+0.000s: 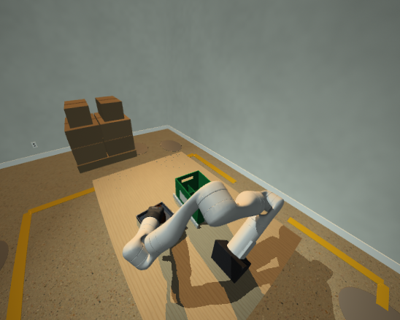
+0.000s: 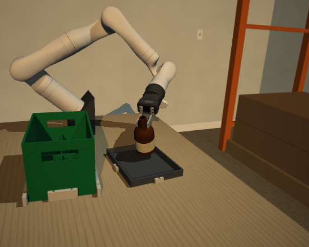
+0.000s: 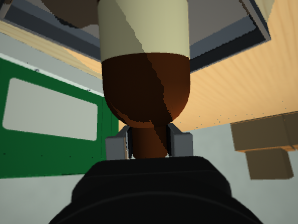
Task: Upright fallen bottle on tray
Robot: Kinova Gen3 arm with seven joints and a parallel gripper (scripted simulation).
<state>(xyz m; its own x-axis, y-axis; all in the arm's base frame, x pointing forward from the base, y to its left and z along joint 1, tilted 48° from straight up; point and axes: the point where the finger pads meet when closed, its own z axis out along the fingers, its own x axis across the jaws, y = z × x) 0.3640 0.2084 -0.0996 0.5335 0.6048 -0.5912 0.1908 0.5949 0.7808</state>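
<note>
The brown bottle lies 5 cm below my hand, 1 cm to the left of it and 1 cm behind it. Round my hand: dark tray 14 cm below, 3 cm ahead, 1 cm to the right; green crate 28 cm to the right, 7 cm below, 4 cm ahead.
</note>
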